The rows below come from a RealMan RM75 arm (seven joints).
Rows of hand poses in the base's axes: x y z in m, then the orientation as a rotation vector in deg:
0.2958 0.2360 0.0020 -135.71 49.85 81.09
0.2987 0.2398 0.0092 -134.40 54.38 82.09
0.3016 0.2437 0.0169 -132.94 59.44 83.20
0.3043 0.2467 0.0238 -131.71 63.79 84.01
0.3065 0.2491 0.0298 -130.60 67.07 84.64
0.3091 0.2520 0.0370 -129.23 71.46 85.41
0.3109 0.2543 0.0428 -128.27 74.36 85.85
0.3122 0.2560 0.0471 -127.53 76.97 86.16
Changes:
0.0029 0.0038 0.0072 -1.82 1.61 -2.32
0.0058 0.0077 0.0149 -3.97 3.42 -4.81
0.0085 0.0107 0.0218 -5.89 4.91 -6.89
0.0107 0.0131 0.0278 -7.28 6.08 -8.51
0.0133 0.0160 0.0350 -9.28 7.60 -10.56
0.0151 0.0183 0.0408 -10.59 8.58 -11.92
0.0164 0.0200 0.0451 -11.87 9.40 -13.07

